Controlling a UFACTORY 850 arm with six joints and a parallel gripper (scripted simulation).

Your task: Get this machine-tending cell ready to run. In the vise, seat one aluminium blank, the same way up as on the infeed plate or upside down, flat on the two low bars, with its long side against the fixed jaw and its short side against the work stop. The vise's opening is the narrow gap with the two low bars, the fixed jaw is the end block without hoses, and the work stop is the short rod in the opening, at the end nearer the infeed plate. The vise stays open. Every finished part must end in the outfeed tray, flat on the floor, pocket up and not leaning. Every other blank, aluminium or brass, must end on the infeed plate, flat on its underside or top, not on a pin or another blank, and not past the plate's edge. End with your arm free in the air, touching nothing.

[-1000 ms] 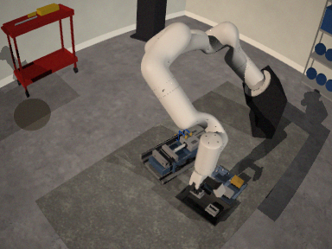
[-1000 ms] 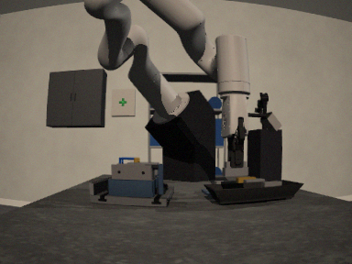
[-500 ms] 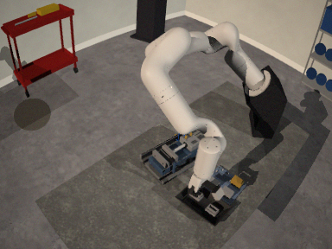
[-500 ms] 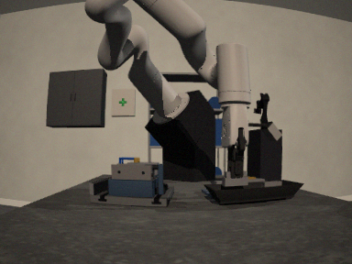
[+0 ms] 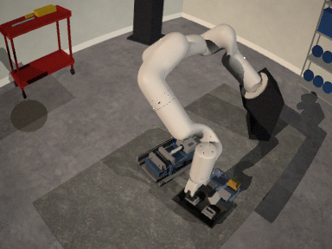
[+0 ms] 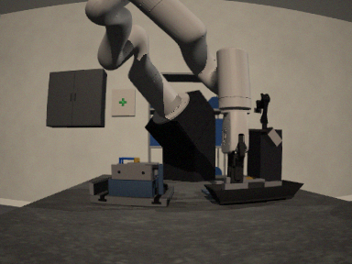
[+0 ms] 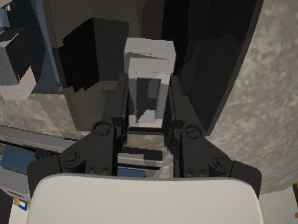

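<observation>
Right now my hand is 20 cm past the brass blank, 14 cm to the right of it and 5 cm above it. Round my hand: vise (17 cm behind, 21 cm to the right, 3 cm below).
</observation>
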